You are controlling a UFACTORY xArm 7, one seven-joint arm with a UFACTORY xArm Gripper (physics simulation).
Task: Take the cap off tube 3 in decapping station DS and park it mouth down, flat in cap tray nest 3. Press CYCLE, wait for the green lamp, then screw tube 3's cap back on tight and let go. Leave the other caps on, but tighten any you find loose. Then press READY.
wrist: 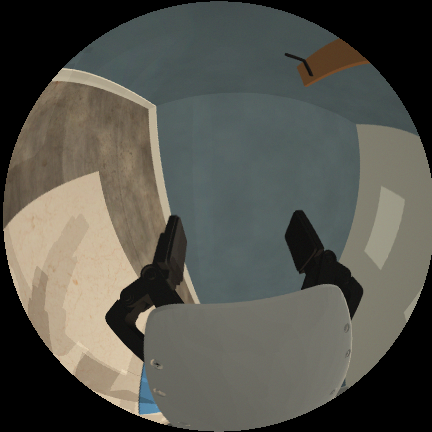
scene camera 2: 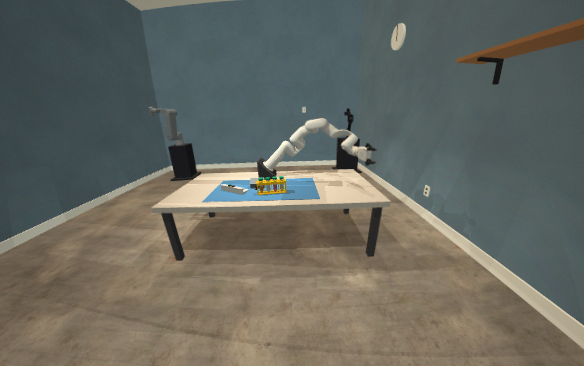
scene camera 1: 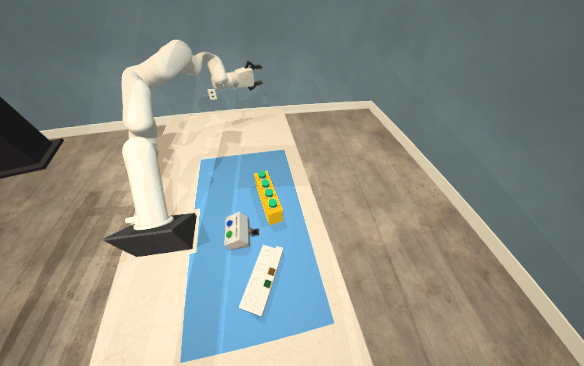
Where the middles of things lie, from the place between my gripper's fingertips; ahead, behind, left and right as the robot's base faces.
My gripper is now 84 cm to the left of the grey box (scene camera 1: 237, 232), 31 cm past it and 24 cm above it.
